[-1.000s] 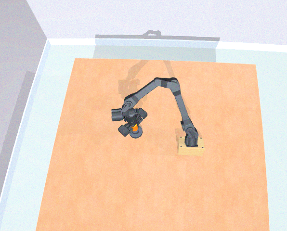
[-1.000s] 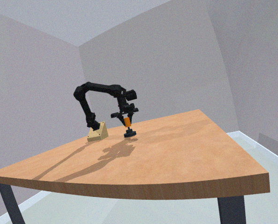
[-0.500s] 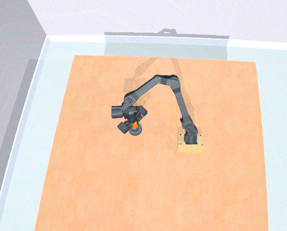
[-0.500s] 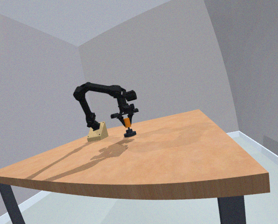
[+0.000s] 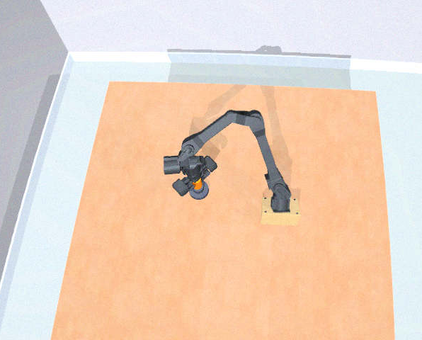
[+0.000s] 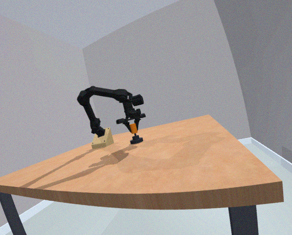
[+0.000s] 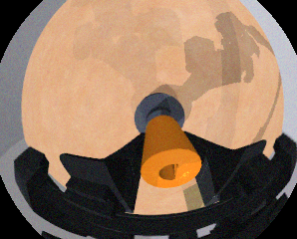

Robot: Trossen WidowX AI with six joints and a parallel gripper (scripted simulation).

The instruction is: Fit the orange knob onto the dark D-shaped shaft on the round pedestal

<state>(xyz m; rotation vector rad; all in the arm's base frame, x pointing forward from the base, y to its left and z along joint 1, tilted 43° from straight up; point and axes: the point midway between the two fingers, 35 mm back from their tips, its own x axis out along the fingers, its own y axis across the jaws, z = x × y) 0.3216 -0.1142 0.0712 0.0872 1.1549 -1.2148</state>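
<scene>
Right now my gripper tip is 2 cm below the orange knob. Round my gripper tip: dark round pedestal 4 cm below.
</scene>
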